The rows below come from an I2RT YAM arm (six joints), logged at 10 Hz.
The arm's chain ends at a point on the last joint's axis. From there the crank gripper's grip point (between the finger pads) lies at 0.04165 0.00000 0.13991 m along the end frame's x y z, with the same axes.
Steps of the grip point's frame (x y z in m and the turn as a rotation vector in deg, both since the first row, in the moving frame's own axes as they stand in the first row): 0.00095, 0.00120, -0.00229, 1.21, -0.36, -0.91; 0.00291, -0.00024, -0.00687, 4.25, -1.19, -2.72; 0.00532, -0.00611, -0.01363, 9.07, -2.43, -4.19; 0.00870, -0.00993, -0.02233, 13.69, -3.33, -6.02; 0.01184, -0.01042, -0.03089, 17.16, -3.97, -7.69; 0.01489, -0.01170, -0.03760, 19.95, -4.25, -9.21; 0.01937, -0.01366, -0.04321, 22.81, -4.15, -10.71; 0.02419, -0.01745, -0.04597, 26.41, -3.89, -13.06; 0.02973, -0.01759, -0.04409, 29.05, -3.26, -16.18
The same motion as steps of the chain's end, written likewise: 0.00186, 0.00481, -0.00251, 1.21, -0.36, -0.91; 0.00611, 0.01206, -0.00725, 4.25, -1.19, -2.72; 0.01218, 0.01887, -0.01327, 9.07, -2.43, -4.19; 0.01878, 0.02729, -0.02000, 13.69, -3.33, -6.02; 0.02461, 0.03597, -0.02634, 17.16, -3.97, -7.69; 0.02952, 0.04202, -0.03071, 19.95, -4.25, -9.21; 0.03511, 0.04740, -0.03334, 22.81, -4.15, -10.71; 0.04161, 0.05284, -0.03169, 26.41, -3.89, -13.06; 0.04866, 0.05999, -0.02573, 29.05, -3.26, -16.18
